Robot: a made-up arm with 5 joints. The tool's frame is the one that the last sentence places.
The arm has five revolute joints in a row. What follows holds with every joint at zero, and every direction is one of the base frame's.
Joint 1 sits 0.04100 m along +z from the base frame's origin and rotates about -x.
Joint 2 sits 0.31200 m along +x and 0.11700 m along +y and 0.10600 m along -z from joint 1 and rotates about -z.
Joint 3 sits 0.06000 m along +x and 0.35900 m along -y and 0.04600 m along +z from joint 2 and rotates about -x.
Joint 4 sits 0.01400 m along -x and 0.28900 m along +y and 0.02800 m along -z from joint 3 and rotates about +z.
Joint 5 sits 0.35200 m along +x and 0.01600 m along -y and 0.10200 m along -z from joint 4 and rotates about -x.
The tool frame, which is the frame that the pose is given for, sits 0.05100 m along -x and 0.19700 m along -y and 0.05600 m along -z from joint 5; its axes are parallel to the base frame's.
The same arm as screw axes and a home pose.
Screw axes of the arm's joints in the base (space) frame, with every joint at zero. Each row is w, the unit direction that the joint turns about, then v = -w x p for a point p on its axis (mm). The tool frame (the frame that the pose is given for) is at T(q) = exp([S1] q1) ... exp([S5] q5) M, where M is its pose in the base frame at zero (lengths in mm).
S1 = (-1, 0, 0, 0, -41, 0)
S2 = (0, 0, -1, -117, 312, 0)
S3 = (-1, 0, 0, 0, 19, -242)
S4 = (0, 0, 1, 47, -358, 0)
S5 = (-1, 0, 0, 0, 149, 31)
M: xyz 659 -166 -205 (mm) rpy 0 0 0 (deg, as in URDF)

